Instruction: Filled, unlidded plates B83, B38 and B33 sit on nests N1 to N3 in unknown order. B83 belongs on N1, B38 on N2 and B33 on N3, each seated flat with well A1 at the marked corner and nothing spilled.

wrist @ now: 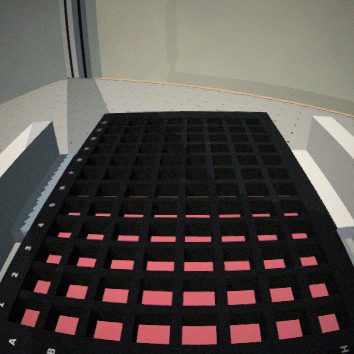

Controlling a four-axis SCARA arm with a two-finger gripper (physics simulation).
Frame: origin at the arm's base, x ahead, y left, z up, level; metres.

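Seen in the pictures: gripper, fingertip midpoint: (181, 138).
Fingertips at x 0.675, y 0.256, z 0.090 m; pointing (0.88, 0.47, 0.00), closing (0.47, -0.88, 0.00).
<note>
A point is followed by its place in that frame.
A black well plate (198, 250) {x 0.631, y 0.228, z 0.086 m} with square wells fills the middle and lower part of the wrist view. Pink liquid shows in the wells of the nearer rows; the far wells look dark, and their contents cannot be made out. The letters A and B stand at the lower left, H at the lower right, and row numbers run up the left edge. My gripper (181, 138) {x 0.675, y 0.256, z 0.090 m} is shut on this plate, with one pale finger along each long side. No plate label shows, so I cannot tell which plate it is. The nests N1 to N3 do not show.
A pale perforated deck (145, 97) {x 0.915, y 0.446, z 0.014 m} lies beyond the plate, with a thin yellowish line along its far edge. A plain greenish wall (250, 45) rises behind it. A dark and grey upright post (82, 40) {x 1.027, y 0.684, z 0.090 m} stands at the far left.
</note>
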